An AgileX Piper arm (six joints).
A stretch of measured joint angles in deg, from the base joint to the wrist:
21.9 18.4 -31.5 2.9 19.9 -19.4
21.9 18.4 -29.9 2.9 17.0 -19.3
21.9 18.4 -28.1 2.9 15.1 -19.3
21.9 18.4 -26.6 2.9 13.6 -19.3
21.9 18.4 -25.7 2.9 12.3 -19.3
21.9 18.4 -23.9 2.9 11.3 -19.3
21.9 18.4 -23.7 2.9 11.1 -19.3
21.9 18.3 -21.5 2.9 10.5 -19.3
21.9 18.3 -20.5 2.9 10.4 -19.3
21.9 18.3 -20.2 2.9 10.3 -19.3
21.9 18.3 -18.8 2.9 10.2 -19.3
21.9 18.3 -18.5 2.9 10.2 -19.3
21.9 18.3 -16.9 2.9 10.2 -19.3
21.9 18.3 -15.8 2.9 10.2 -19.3
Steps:
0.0 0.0 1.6 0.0 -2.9 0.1
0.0 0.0 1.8 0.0 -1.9 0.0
0.0 0.0 1.5 0.0 -1.5 0.0
0.0 0.0 0.9 0.0 -1.3 0.0
0.0 0.0 1.8 0.0 -1.0 0.0
0.0 0.0 0.2 0.0 -0.2 0.0
0.0 -0.1 2.2 0.0 -0.6 0.0
0.0 0.0 1.0 0.0 -0.1 0.0
0.0 0.0 0.3 0.0 -0.1 0.0
0.0 0.0 1.4 0.0 -0.1 0.0
0.0 0.0 0.3 0.0 0.0 0.0
0.0 0.0 1.6 0.0 0.0 0.0
0.0 0.0 1.1 0.0 0.0 0.0

